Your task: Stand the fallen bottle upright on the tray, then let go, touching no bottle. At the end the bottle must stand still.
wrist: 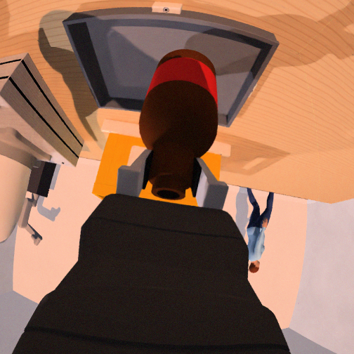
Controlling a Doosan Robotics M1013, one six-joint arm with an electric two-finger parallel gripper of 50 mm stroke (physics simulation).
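A dark brown bottle (pixel 178 117) with a red band near its base is in the middle of the wrist view. My gripper (pixel 171 165) is shut on the bottle's neck, one grey finger on each side. The open mouth of the bottle points toward the camera's lower side and its base points toward the tray. The grey tray (pixel 90 67) with raised dark walls lies behind the bottle on the wooden table. The bottle covers part of the tray. Whether its base touches the tray cannot be seen.
A wooden block-like structure with dark slots (pixel 42 107) stands at the left. An orange object (pixel 107 167) is behind the fingers, near the table edge. A small light block (pixel 166 8) is at the tray's far wall. A person (pixel 256 240) shows beyond the table at the lower right.
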